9 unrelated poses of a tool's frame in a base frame.
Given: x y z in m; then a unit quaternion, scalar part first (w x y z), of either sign.
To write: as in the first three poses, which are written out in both.
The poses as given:
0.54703 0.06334 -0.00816 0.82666 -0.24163 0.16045 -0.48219
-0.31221 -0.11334 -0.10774 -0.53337 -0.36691 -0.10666 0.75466
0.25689 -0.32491 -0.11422 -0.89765 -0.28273 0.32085 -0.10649
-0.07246 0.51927 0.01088 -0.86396 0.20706 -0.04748 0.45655
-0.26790 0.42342 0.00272 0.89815 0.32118 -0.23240 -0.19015
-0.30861 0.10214 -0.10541 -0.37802 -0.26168 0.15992 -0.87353
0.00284 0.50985 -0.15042 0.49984 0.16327 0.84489 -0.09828
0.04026 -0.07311 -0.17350 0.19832 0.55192 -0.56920 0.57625
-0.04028 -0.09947 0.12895 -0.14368 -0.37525 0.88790 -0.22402
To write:
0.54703 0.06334 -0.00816 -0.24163 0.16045 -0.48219 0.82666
-0.31221 -0.11334 -0.10774 0.36691 0.10666 -0.75466 0.53337
0.25689 -0.32491 -0.11422 0.28273 -0.32085 0.10649 0.89765
-0.07246 0.51927 0.01088 -0.20706 0.04748 -0.45655 0.86396
-0.26790 0.42342 0.00272 0.32118 -0.23240 -0.19015 0.89815
-0.30861 0.10214 -0.10541 0.26168 -0.15992 0.87353 0.37802
0.00284 0.50985 -0.15042 0.16327 0.84489 -0.09828 0.49984
0.04026 -0.07311 -0.17350 0.55192 -0.56920 0.57625 0.19832
-0.04028 -0.09947 0.12895 0.37525 -0.88790 0.22402 0.14368

